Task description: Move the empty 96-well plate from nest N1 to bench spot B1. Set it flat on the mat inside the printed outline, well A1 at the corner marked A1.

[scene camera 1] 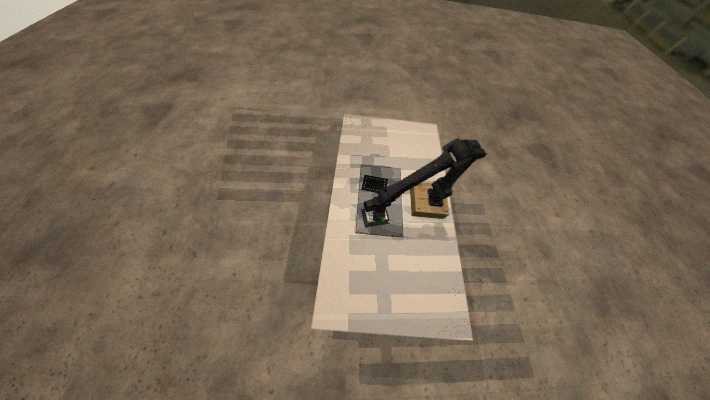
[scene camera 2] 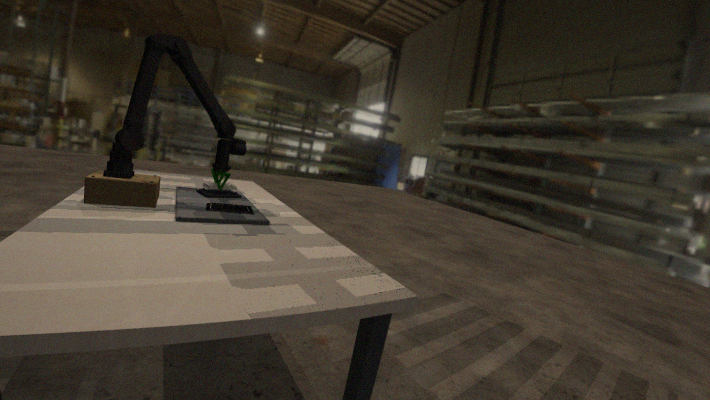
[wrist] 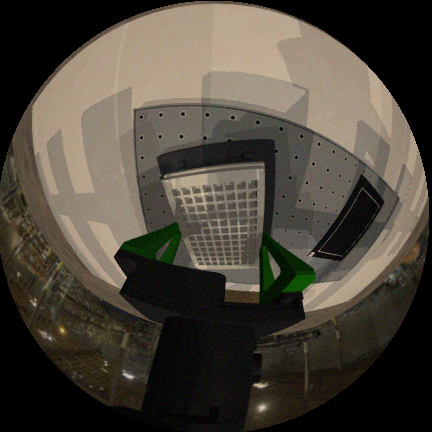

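Where they show: gripper, fingertip midpoint: [scene camera 1: 376, 214] [scene camera 2: 218, 187] [wrist: 221, 230]; arm's base, origin of the base link: [scene camera 1: 434, 197] [scene camera 2: 119, 175].
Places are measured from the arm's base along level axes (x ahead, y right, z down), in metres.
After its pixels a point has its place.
Observation:
The white 96-well plate [wrist: 219, 209] {y -0.145, x 0.410, z 0.023 m} [scene camera 1: 370, 217] {y -0.164, x 0.417, z 0.032 m} sits between my green fingers and is held a little above the black nest N1 [wrist: 217, 155] {y -0.153, x 0.449, z 0.057 m} [scene camera 2: 218, 193] {y -0.109, x 0.374, z 0.057 m}. Part of the nest shows beyond the plate's far edge. My gripper [wrist: 221, 230] {y -0.139, x 0.376, z 0.035 m} [scene camera 1: 378, 217] {y -0.139, x 0.376, z 0.035 m} [scene camera 2: 220, 180] {y -0.139, x 0.376, z 0.035 m} is shut on the plate's two long sides and points straight down. Bench spot B1 is a black mat with a thin white outline [wrist: 350, 221] {y 0.084, x 0.401, z 0.067 m} [scene camera 1: 374, 183] {y 0.110, x 0.392, z 0.067 m} [scene camera 2: 230, 207] {y 0.099, x 0.392, z 0.067 m}. It lies empty on the same grey board, to my right in the wrist view.
Nest and mat sit on a grey perforated board [wrist: 314, 169] {y -0.039, x 0.457, z 0.069 m} [scene camera 1: 393, 226] {y -0.197, x 0.264, z 0.069 m} [scene camera 2: 195, 216] {y 0.244, x 0.256, z 0.069 m} on a pale table [scene camera 1: 393, 317] {y -0.694, x 0.273, z 0.081 m} [scene camera 2: 274, 278] {y 0.668, x 0.385, z 0.082 m}. The arm's wooden base block [scene camera 1: 429, 200] {y -0.028, x 0.044, z -0.009 m} stands beside the board. Warehouse shelving stands beyond the table.

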